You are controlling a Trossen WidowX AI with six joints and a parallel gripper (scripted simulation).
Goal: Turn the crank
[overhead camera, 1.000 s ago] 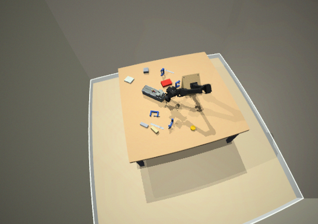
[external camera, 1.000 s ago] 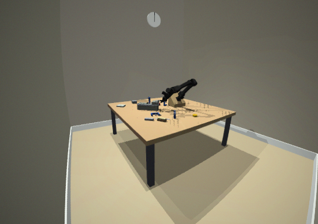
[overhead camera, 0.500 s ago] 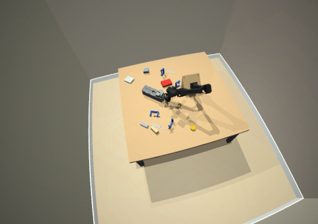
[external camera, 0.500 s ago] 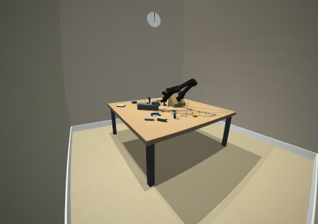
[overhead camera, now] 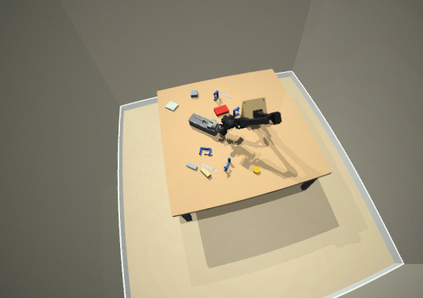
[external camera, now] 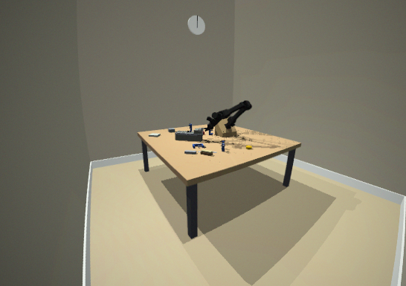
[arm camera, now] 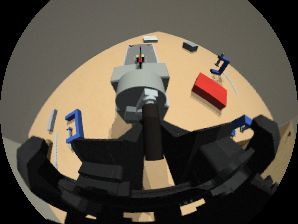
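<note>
Right now my gripper tip is 10 mm past the dark crank handle, 10 mm to the right of it and 20 mm below it. From my gripper tip the other things lie so: red pointer (110 mm ahead, 90 mm to the right, 10 mm below); tan block (210 mm ahead, 330 mm to the left, 80 mm below); yellow disc (180 mm behind, 410 mm to the left, 80 mm below).
</note>
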